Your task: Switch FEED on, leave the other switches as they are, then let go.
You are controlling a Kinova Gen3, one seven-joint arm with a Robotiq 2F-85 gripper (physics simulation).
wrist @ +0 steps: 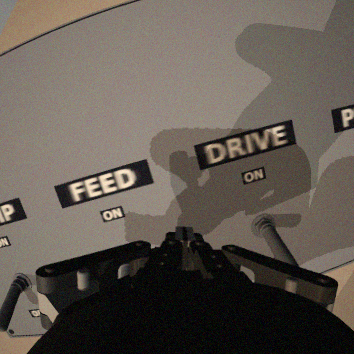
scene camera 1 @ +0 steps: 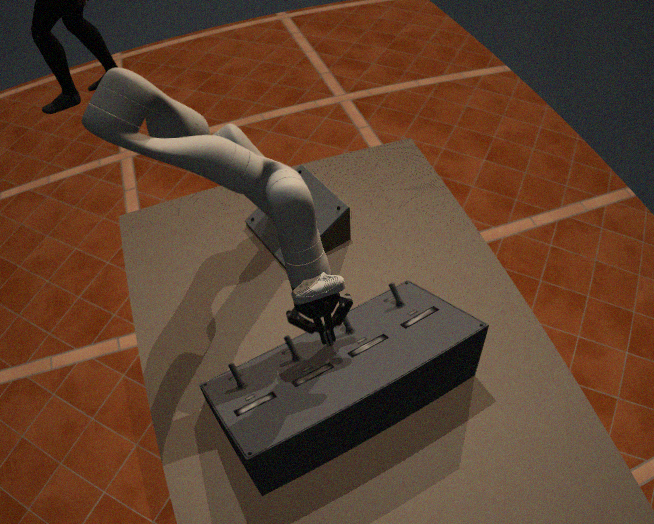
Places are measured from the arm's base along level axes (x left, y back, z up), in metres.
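Where they show: gripper, between the fingertips: (wrist: 182, 237) (scene camera 1: 329, 343).
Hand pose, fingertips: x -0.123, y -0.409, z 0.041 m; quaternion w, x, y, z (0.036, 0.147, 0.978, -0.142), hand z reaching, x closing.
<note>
Things, the pixels of their top centre, and the offset from my fingertips. Level surfaces: height alone.
- FEED label, centre of its top: (wrist: 98, 183) (scene camera 1: 368, 344) dy -0.056, dx +0.052, dz +0.025 m
- FEED lever, centre of its top: (scene camera 1: 344, 314) dy +0.027, dx +0.051, dz +0.027 m
- DRIVE lever, centre of its top: (wrist: 287, 249) (scene camera 1: 290, 341) dy +0.025, dx -0.069, dz +0.027 m
- LAMP lever, centre of its top: (scene camera 1: 395, 287) dy +0.029, dx +0.171, dz +0.027 m
- PUMP lever, centre of its top: (scene camera 1: 234, 369) dy +0.022, dx -0.189, dz +0.027 m
- table, height of its surface: dz -0.103 m
The grey switch box (scene camera 1: 382, 376) (wrist: 75, 110) carries several levers. The FEED label (wrist: 103, 183) is left of centre in the wrist view, with ON below it. The FEED lever (scene camera 1: 348, 326) shows partly behind the fingers in the scene view; its upper part is hidden, and my gripper hides it in the wrist view. The DRIVE lever (scene camera 1: 292, 349) (wrist: 280, 244) and LAMP lever (scene camera 1: 395, 295) (wrist: 13, 301) lean towards the robot, away from their ON labels. My gripper (scene camera 1: 327, 341) (wrist: 182, 237) is shut and empty, low over the box, between the FEED and DRIVE levers on their label side. Contact cannot be told.
The PUMP lever (scene camera 1: 235, 376) stands at the left end of the box in the scene view. The robot's wedge-shaped base mount (scene camera 1: 335, 218) is behind the box on the table (scene camera 1: 180, 245). The arm reaches over from behind and shadows part of the panel.
</note>
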